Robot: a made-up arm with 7 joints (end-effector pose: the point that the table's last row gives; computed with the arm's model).
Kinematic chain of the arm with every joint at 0, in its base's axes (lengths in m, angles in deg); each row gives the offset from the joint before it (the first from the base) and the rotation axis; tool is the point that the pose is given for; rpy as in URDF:
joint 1: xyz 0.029 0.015 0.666 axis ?
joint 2: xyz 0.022 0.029 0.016 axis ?
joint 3: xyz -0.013 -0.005 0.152 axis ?
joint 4: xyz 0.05 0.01 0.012 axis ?
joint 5: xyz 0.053 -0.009 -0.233 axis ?
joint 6: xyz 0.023 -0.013 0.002 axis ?
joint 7: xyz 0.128 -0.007 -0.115 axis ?
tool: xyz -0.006 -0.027 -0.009 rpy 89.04 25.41 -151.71
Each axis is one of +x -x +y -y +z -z.
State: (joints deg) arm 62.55 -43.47 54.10 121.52 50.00 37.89 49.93
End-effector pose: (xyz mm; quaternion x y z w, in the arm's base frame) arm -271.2 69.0 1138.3 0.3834 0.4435 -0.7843 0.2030
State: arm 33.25 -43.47 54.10 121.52 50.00 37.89 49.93
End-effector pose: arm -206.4 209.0 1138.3 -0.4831 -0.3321 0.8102 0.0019
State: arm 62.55 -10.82 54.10 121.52 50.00 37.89 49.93
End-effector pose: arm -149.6 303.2 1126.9 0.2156 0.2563 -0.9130 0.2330
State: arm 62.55 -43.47 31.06 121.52 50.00 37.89 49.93
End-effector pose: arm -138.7 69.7 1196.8 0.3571 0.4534 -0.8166 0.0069
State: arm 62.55 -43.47 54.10 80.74 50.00 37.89 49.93
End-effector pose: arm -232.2 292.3 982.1 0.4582 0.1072 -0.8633 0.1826
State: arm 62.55 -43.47 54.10 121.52 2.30 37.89 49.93
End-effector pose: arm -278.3 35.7 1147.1 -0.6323 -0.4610 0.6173 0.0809
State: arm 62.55 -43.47 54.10 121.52 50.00 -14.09 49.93
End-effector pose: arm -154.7 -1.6 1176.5 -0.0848 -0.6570 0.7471 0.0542
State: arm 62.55 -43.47 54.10 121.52 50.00 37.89 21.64
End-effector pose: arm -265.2 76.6 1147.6 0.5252 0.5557 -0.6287 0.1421
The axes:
joint 1: +z
joint 2: +y
joint 3: +z
joint 4: -y
joint 5: -z
joint 6: +y
joint 7: -z

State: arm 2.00 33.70 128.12 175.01 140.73 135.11 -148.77
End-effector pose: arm 267.6 -107.0 1052.5 0.2640 -0.4321 -0.4730 0.7210
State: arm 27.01 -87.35 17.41 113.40 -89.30 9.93 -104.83
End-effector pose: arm -408.4 109.8 992.3 -0.0211 -0.7541 0.6516 0.0790
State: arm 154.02 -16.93 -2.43 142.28 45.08 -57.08 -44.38
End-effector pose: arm 176.2 111.9 1073.7 -0.1511 -0.3638 0.6690 0.6304
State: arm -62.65 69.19 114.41 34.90 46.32 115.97 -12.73
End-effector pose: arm 79.9 201.4 770.7 0.0168 0.3957 -0.7012 0.5928
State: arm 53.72 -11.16 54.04 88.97 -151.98 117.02 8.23
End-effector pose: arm -106.4 302.7 1072.6 -0.6177 0.6048 -0.3542 0.3568
